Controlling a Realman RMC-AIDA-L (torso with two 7-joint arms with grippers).
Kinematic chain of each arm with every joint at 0, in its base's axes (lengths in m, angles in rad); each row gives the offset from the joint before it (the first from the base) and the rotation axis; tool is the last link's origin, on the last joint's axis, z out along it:
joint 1: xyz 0 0 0.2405 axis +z
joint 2: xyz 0 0 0 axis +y
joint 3: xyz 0 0 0.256 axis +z
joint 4: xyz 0 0 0 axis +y
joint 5: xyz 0 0 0.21 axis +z
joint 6: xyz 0 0 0 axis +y
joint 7: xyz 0 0 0.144 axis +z
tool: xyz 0 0 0
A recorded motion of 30 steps. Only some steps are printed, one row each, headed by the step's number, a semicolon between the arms.
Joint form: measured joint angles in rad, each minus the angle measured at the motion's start. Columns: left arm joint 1, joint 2, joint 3, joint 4, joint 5, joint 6, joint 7; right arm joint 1, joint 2, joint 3, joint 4, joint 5, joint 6, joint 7.
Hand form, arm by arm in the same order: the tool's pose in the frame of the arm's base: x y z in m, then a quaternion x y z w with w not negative. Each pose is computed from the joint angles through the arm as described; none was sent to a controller.
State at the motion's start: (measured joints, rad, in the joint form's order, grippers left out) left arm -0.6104 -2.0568 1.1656 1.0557 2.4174 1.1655 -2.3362; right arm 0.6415 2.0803 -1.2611 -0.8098 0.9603 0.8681 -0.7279
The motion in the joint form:
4: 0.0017 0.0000 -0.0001 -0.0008 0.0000 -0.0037 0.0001; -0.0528 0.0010 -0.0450 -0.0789 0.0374 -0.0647 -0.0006
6: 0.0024 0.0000 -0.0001 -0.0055 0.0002 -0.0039 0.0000; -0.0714 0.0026 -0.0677 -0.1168 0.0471 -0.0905 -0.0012
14: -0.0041 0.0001 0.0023 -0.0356 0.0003 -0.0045 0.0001; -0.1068 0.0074 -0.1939 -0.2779 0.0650 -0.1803 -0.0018
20: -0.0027 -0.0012 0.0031 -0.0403 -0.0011 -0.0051 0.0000; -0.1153 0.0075 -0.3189 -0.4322 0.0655 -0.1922 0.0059
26: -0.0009 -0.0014 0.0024 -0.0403 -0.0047 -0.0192 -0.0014; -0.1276 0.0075 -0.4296 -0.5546 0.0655 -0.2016 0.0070
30: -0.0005 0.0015 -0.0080 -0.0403 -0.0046 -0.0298 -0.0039; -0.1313 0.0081 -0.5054 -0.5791 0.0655 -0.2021 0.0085
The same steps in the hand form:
4: -0.2245 0.4043 0.0120 -0.89649 -0.35710 0.01978 0.26153; 0.2243 0.4152 -0.0279 -0.84252 0.43851 0.10248 0.29557
6: -0.2258 0.4037 0.0113 -0.89600 -0.35915 0.02074 0.26033; 0.2196 0.4160 -0.0249 -0.84337 0.42657 0.11194 0.30698
14: -0.2294 0.4021 0.0061 -0.89536 -0.36649 0.02587 0.25170; 0.1770 0.4183 -0.0216 -0.86451 0.34788 0.14399 0.33296
20: -0.2305 0.4012 0.0047 -0.89494 -0.36886 0.02600 0.24970; 0.1246 0.4069 -0.0286 -0.89572 0.26616 0.16462 0.31581
26: -0.2307 0.4026 0.0055 -0.89312 -0.36953 0.02163 0.25555; 0.0845 0.3871 -0.0387 -0.91762 0.20010 0.18084 0.29195
30: -0.2321 0.4049 0.0092 -0.88960 -0.37242 0.01717 0.26387; 0.0736 0.3722 -0.0547 -0.93142 0.17664 0.17380 0.26654

